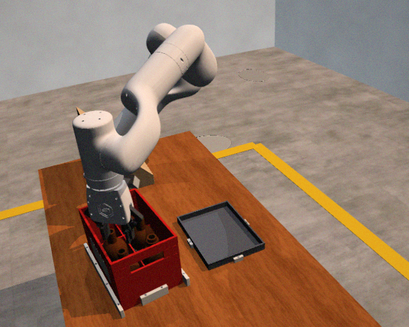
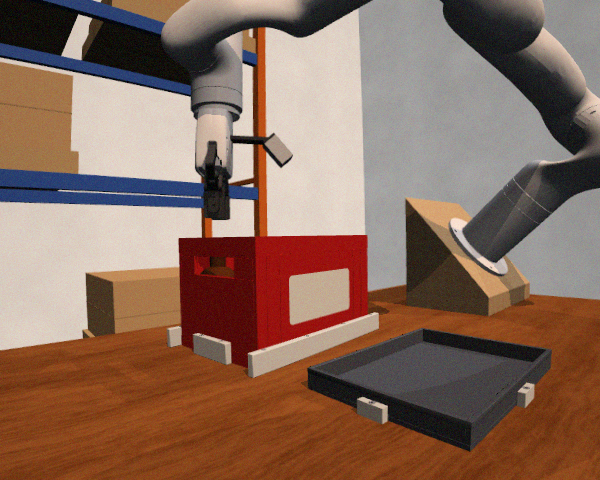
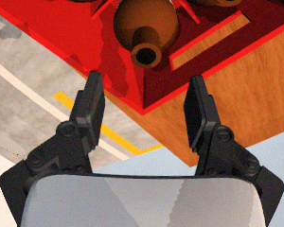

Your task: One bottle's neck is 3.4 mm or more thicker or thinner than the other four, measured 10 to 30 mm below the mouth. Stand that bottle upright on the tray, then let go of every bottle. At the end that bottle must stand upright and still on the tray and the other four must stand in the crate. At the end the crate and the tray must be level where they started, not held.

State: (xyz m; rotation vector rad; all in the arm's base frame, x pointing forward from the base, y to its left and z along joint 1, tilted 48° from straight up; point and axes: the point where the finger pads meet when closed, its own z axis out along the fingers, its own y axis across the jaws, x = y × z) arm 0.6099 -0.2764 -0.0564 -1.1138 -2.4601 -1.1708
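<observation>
Right now my hand is 130 mm above the brown bottle. The rest, counted from my hand: red crate: 140 mm below, 90 mm behind, 50 mm to the left; dark grey tray: 330 mm to the left, 210 mm below, 60 mm behind.
</observation>
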